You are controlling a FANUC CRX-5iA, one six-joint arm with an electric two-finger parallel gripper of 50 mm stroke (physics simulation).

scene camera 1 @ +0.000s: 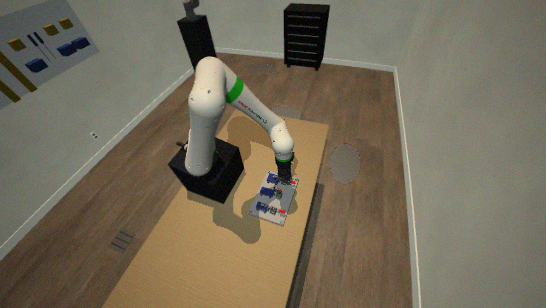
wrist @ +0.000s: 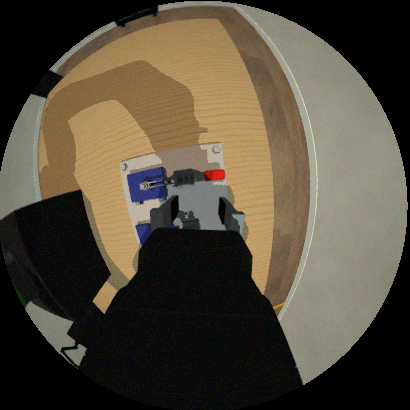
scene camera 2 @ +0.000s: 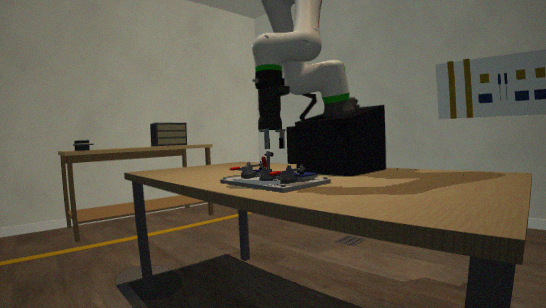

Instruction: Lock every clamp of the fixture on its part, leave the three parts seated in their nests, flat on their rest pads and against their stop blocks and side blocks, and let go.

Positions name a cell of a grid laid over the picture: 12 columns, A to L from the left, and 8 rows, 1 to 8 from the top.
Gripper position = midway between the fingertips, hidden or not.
Observation:
I see my gripper (scene camera 2: G4).
My gripper shows as well in the wrist view (wrist: F4).

